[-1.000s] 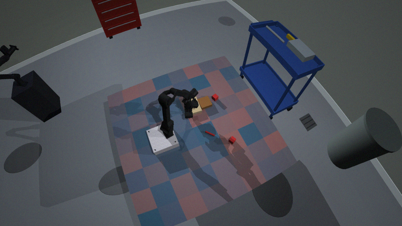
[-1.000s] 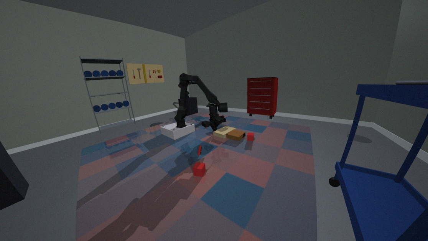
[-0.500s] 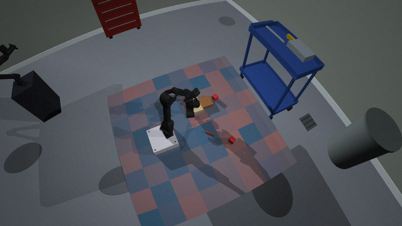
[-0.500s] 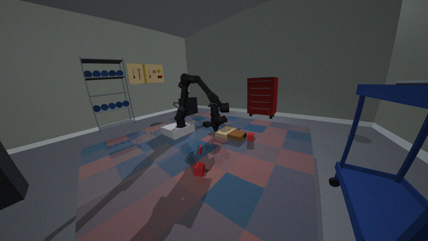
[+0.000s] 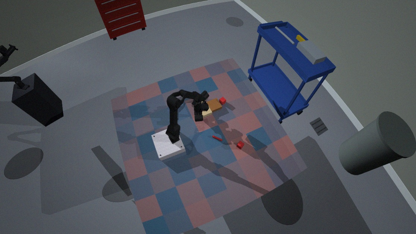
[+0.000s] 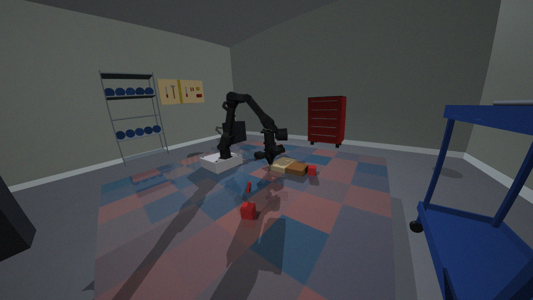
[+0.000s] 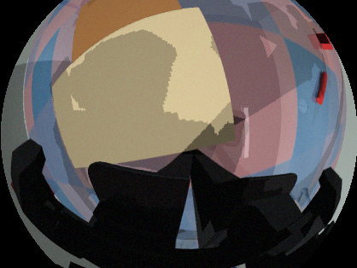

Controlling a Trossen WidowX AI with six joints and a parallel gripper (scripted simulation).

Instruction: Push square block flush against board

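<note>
My gripper tip is now 7 cm short of the board and 4 cm to the right of it. The rest, counted from my gripper tip: red stick 2 cm ahead, 25 cm to the right; square block 16 cm ahead, 1 cm to the left; tiny red piece 17 cm behind, 10 cm to the left.
</note>
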